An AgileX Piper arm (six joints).
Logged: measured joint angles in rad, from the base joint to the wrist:
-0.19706 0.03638 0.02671 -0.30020 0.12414 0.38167
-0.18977 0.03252 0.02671 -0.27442 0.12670 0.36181
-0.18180 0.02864 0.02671 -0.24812 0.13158 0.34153
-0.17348 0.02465 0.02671 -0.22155 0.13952 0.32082
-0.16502 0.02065 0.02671 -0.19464 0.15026 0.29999
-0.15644 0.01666 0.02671 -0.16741 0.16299 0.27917
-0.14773 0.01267 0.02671 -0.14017 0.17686 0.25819
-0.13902 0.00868 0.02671 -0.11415 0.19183 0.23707
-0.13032 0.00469 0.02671 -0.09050 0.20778 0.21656
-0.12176 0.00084 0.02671 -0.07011 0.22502 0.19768
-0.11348 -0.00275 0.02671 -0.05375 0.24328 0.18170
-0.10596 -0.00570 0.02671 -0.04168 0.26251 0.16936
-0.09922 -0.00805 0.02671 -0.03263 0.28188 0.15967
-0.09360 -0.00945 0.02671 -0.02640 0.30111 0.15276
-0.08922 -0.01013 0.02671 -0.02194 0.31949 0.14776
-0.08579 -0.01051 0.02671 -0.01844 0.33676 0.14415
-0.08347 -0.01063 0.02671 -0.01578 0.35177 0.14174
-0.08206 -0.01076 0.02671 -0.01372 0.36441 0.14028
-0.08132 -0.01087 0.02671 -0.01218 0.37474 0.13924
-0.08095 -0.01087 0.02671 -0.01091 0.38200 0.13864
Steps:
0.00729 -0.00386 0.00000 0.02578 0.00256 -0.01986
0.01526 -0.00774 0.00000 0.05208 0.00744 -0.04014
0.02358 -0.01173 0.00000 0.07865 0.01538 -0.06085
0.03204 -0.01573 0.00000 0.10556 0.02612 -0.08168
0.04062 -0.01972 0.00000 0.13279 0.03885 -0.10250
0.04933 -0.02371 0.00000 0.16003 0.05272 -0.12348
0.05804 -0.02770 0.00000 0.18605 0.06769 -0.14460
0.06674 -0.03169 0.00000 0.20970 0.08364 -0.16511
0.07530 -0.03554 0.00000 0.23009 0.10088 -0.18399
0.08358 -0.03913 0.00000 0.24645 0.11914 -0.19997
0.09110 -0.04208 0.00000 0.25852 0.13837 -0.21231
0.09784 -0.04443 0.00000 0.26757 0.15774 -0.22200
0.10346 -0.04583 0.00000 0.27380 0.17697 -0.22891
0.10784 -0.04651 0.00000 0.27826 0.19535 -0.23391
0.11127 -0.04689 0.00000 0.28176 0.21262 -0.23752
0.11359 -0.04701 0.00000 0.28442 0.22763 -0.23993
0.11500 -0.04714 0.00000 0.28648 0.24027 -0.24139
0.11574 -0.04725 0.00000 0.28802 0.25060 -0.24243
0.11611 -0.04725 0.00000 0.28929 0.25786 -0.24303

